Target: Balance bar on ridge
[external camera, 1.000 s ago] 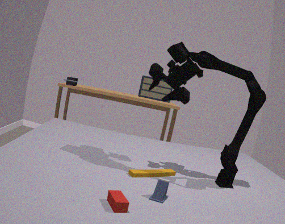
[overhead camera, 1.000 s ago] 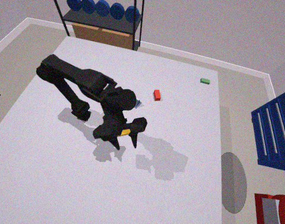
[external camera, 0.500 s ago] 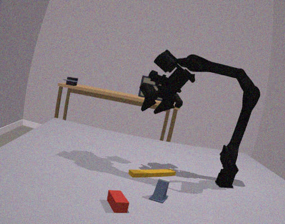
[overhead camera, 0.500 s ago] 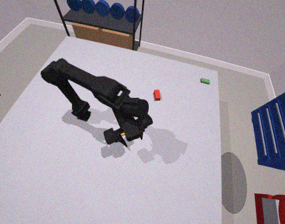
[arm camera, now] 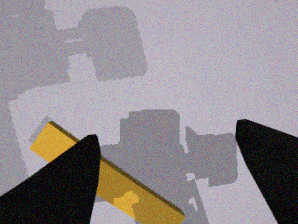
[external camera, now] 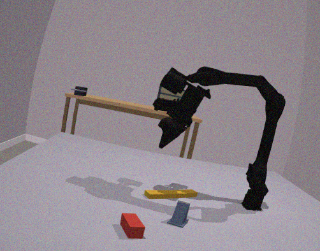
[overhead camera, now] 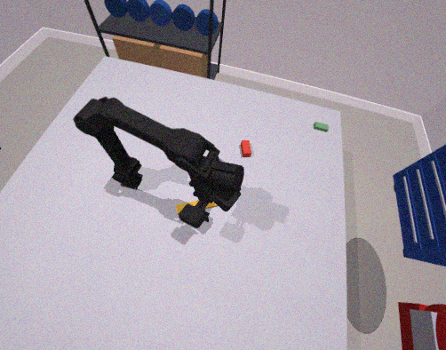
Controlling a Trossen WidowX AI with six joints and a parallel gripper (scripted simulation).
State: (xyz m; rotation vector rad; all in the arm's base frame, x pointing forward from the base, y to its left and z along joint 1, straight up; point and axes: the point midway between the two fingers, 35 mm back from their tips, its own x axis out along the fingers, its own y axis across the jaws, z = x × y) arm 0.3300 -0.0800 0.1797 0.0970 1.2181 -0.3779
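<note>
Now: the yellow bar 50 mm behind my gripper tip, 60 mm to the left of it and 140 mm below it. Also, from my gripper tip: green block: 400 mm ahead, 590 mm to the left, 140 mm below; then red block: 60 mm ahead, 350 mm to the left, 130 mm below.
</note>
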